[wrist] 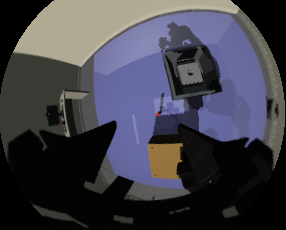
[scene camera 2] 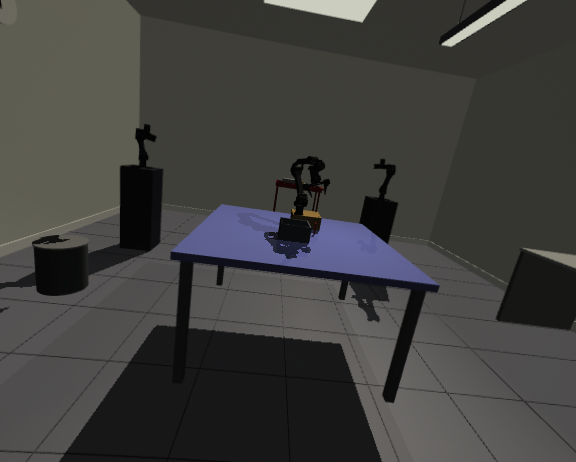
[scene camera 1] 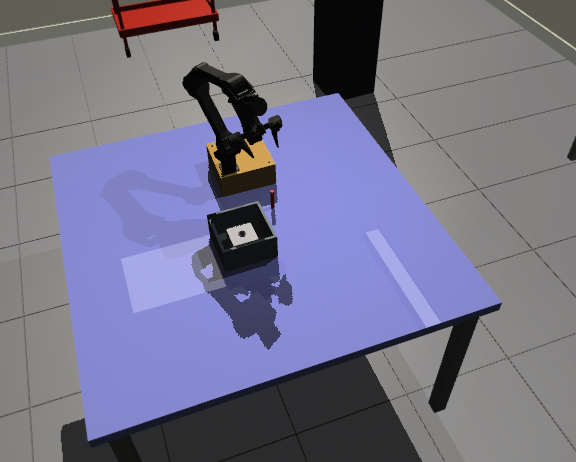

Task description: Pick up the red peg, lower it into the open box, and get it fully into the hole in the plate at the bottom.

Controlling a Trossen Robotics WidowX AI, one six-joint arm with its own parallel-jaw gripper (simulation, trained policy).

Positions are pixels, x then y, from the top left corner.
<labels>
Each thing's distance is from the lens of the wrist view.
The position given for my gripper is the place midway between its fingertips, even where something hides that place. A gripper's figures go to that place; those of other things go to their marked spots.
my gripper (wrist: 148, 125): 10 cm
dark box (wrist: 211, 85): 36 cm
</labels>
